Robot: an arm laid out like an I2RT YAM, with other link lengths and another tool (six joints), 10 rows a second.
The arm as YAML. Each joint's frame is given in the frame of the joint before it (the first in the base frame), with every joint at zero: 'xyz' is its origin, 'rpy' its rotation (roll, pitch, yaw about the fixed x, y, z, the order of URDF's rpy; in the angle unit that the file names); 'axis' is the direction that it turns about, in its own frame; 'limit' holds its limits. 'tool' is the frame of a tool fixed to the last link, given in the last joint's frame.
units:
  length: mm
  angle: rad
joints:
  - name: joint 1
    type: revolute
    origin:
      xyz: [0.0, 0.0, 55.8]
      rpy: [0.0, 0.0, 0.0]
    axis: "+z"
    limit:
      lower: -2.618
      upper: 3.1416
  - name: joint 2
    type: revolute
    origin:
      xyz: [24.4, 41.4, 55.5]
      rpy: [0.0, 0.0, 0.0]
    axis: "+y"
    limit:
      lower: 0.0
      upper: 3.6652
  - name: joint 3
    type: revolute
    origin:
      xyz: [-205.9, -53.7, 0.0]
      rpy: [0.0, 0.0, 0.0]
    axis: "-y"
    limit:
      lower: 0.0
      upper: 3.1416
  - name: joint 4
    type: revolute
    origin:
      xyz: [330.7, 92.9, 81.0]
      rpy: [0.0, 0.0, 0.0]
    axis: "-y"
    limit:
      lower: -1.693
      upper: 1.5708
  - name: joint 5
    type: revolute
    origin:
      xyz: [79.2, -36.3, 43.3]
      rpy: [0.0, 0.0, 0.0]
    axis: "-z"
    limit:
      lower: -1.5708
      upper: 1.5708
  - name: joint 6
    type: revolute
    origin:
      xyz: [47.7, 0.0, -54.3]
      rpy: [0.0, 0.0, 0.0]
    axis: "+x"
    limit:
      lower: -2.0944
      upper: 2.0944
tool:
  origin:
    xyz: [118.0, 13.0, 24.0]
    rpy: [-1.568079, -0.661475, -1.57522]
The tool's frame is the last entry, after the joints.
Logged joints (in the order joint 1, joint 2, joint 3, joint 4, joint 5, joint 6), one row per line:
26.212, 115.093, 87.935, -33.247, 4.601, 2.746
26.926, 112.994, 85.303, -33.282, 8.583, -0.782
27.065, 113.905, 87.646, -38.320, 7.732, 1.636
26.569, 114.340, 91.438, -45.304, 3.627, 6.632
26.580, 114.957, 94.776, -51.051, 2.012, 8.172
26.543, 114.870, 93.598, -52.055, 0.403, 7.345
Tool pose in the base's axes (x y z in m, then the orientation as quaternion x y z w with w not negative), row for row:
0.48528, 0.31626, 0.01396, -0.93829, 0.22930, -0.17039, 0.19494
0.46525, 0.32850, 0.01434, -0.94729, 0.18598, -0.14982, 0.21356
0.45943, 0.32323, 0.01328, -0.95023, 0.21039, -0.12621, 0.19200
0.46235, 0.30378, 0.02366, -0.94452, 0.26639, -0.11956, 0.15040
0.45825, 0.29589, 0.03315, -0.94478, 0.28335, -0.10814, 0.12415
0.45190, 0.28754, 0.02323, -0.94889, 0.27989, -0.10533, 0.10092
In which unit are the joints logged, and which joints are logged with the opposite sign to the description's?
The joints are logged in degrees. Opposite sign: joint 5.
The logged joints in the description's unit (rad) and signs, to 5 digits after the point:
0.45749, 2.00875, 1.53476, -0.58027, -0.08030, 0.04793
0.46995, 1.97212, 1.48882, -0.58088, -0.14980, -0.01365
0.47237, 1.98802, 1.52971, -0.66881, -0.13495, 0.02855
0.46372, 1.99561, 1.59589, -0.79070, -0.06330, 0.11575
0.46391, 2.00638, 1.65415, -0.89101, -0.03512, 0.14263
0.46326, 2.00486, 1.63359, -0.90853, -0.00703, 0.12819

